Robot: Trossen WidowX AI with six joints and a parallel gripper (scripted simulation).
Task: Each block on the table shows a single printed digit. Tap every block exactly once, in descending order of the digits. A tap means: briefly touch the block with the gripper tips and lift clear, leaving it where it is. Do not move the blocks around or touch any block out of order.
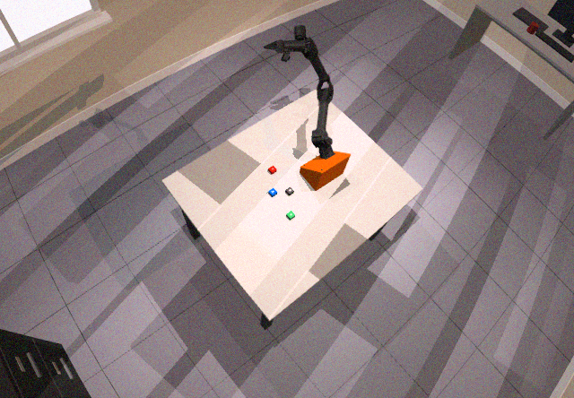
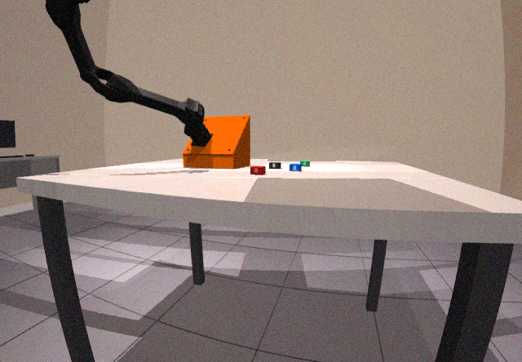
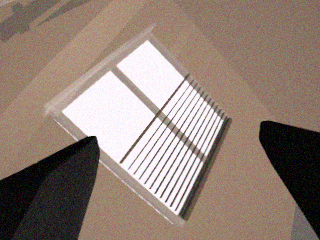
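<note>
My gripper tip is 540 mm to the right of the blue block, 440 mm above it and 240 mm short of it. Round my gripper tip: green block: 690 mm to the left, 440 mm below, 230 mm ahead; then black block: 570 mm to the left, 440 mm below, 160 mm ahead; then red block: 440 mm below, 420 mm to the left, 170 mm ahead.
</note>
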